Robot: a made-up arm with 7 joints. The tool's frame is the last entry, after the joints. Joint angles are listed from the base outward. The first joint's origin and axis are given. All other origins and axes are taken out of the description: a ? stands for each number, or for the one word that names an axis. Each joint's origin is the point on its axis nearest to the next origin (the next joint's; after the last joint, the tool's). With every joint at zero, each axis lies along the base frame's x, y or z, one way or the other. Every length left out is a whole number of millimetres.
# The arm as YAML. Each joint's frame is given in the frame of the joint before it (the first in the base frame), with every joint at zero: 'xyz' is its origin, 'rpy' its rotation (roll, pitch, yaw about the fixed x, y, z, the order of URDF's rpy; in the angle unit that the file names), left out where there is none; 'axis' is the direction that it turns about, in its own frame. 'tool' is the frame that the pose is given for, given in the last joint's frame.
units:
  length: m
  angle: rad
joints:
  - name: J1
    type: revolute
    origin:
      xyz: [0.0, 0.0, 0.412]
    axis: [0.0, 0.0, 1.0]
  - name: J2
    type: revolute
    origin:
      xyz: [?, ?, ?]
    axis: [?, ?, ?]
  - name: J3
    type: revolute
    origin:
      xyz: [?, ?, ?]
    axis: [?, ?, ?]
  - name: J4
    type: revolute
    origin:
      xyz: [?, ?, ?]
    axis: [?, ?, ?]
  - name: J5
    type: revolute
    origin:
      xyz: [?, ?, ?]
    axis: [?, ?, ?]
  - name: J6
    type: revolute
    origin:
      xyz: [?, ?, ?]
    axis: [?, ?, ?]
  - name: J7
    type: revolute
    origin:
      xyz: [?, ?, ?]
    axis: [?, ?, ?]
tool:
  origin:
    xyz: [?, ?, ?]
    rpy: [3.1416, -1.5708, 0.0]
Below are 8 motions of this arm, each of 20 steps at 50 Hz.
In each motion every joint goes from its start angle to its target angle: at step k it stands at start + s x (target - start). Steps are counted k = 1, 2, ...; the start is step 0. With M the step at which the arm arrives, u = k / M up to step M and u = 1 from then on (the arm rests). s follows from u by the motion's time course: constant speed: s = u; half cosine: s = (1 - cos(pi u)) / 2; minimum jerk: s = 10 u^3 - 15 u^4 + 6 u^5.
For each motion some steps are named. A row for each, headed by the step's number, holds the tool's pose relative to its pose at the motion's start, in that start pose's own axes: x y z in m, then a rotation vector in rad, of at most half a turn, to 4 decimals.
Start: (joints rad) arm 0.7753 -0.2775 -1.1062 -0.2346 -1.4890 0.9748 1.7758
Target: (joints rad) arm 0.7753 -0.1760 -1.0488 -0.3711 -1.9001 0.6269 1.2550
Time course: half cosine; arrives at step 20
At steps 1, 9, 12, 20:
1: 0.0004 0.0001 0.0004 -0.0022 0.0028 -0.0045
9: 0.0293 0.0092 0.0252 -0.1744 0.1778 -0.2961
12: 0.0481 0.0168 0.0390 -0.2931 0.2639 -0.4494
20: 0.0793 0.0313 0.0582 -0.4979 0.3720 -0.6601

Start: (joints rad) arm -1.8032 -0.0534 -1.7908 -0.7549 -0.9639 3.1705 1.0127
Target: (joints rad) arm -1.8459 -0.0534 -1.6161 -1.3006 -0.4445 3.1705 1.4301
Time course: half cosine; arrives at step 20
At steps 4, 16, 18, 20:
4: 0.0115 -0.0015 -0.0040 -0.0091 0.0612 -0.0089
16: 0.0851 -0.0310 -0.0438 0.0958 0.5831 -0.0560
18: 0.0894 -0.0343 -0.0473 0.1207 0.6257 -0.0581
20: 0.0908 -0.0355 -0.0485 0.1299 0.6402 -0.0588

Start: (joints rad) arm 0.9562 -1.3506 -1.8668 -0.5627 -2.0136 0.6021 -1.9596
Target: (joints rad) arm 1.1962 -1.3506 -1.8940 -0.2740 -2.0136 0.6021 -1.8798
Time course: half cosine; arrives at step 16
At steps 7, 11, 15, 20:
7: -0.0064 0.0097 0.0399 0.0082 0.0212 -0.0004
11: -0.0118 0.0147 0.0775 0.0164 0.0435 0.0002
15: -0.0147 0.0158 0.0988 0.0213 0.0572 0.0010
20: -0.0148 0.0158 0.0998 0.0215 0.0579 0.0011

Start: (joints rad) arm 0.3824 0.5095 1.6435 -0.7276 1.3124 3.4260 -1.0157
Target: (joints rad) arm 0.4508 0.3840 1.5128 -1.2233 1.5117 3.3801 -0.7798
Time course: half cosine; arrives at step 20
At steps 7, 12, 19, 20:
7: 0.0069 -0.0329 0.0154 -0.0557 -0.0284 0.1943
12: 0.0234 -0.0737 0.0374 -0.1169 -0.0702 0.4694
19: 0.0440 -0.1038 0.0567 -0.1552 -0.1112 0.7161
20: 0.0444 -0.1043 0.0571 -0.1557 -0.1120 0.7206

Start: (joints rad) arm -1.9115 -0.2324 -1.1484 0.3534 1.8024 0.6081 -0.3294
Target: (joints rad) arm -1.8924 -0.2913 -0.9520 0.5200 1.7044 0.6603 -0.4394
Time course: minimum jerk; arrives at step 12
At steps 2, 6, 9, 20:
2: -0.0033 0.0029 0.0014 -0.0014 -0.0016 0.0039
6: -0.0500 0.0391 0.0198 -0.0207 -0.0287 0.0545
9: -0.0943 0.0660 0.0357 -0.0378 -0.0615 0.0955
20: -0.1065 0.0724 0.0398 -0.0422 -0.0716 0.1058

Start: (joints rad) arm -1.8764 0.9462 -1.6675 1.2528 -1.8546 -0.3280 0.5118
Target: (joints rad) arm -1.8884 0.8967 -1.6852 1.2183 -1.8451 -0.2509 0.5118
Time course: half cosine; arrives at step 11
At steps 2, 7, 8, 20:
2: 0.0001 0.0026 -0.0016 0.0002 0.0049 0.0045
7: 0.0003 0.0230 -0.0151 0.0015 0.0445 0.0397
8: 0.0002 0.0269 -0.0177 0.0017 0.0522 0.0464
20: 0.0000 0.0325 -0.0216 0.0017 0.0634 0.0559

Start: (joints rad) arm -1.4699 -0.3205 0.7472 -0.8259 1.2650 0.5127 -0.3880
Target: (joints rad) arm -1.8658 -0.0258 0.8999 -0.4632 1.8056 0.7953 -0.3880
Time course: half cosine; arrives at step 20
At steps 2, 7, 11, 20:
2: 0.0006 -0.0018 0.0045 0.0090 0.0046 0.0054
7: 0.0001 -0.0219 0.0524 0.0959 0.0458 0.0702
11: -0.0170 -0.0491 0.1141 0.1865 0.0813 0.1727
20: -0.0732 -0.0892 0.1976 0.2690 0.1048 0.3522

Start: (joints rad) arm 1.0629 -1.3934 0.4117 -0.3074 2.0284 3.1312 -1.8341
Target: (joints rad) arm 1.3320 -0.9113 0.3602 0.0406 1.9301 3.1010 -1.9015
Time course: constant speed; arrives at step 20
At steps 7, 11, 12, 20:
7: 0.0048 -0.0007 -0.0913 0.1369 0.0289 -0.0866
11: 0.0099 0.0060 -0.1420 0.2145 0.0480 -0.1312
12: 0.0114 0.0084 -0.1545 0.2337 0.0531 -0.1417
20: 0.0282 0.0380 -0.2485 0.3858 0.0967 -0.2169

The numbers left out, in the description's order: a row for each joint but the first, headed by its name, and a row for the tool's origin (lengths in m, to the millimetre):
J2: xyz 0.0 -0.065 0.0, axis 0.0 -1.0 0.0
J3: xyz 0.0 0.0 0.386, axis 0.0 0.0 1.0
J4: xyz 0.024 0.052 0.0, axis 0.0 1.0 0.0
J5: xyz -0.013 0.0 0.326, axis 0.0 0.0 1.0
J6: xyz 0.0 -0.136 0.0, axis 0.0 -1.0 0.0
J7: xyz 0.021 0.0 0.157, axis 1.0 0.0 0.0
tool: xyz 0.0 0.0 0.0

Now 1 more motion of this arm.
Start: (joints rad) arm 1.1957 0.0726 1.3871 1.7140 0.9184 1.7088 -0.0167
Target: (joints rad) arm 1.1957 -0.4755 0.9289 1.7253 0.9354 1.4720 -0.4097
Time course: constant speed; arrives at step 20
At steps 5, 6, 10, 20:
5: 0.0383 0.0833 0.0082 -0.1005 -0.0124 0.0442
6: 0.0440 0.1009 0.0092 -0.1206 -0.0171 0.0532
10: 0.0605 0.1737 0.0105 -0.2006 -0.0434 0.0902
20: 0.0543 0.3610 -0.0062 -0.3877 -0.1577 0.1882

